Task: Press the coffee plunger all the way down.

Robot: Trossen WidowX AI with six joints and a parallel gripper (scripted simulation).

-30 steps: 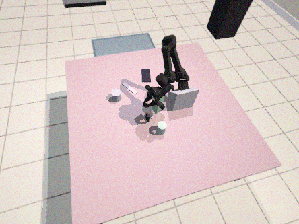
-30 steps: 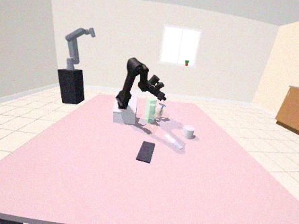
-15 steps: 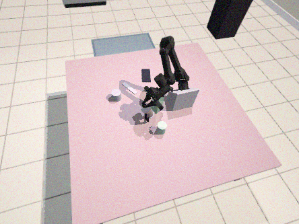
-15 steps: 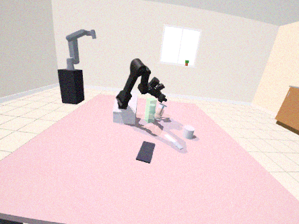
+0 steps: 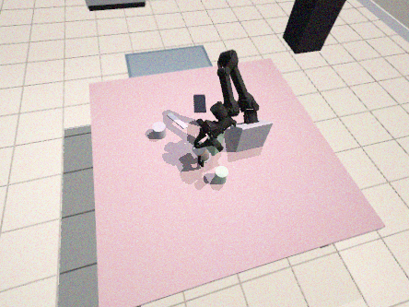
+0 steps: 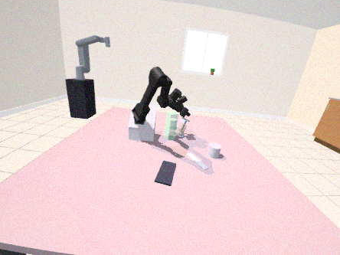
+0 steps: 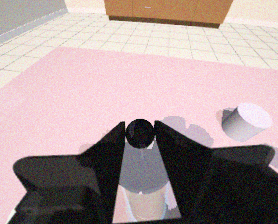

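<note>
My gripper tip is 3 cm past the coffee press and 9 cm above it. From my gripper tip the other things lie so: pale green box (13 cm behind, 7 cm to the right, 8 cm below).
</note>
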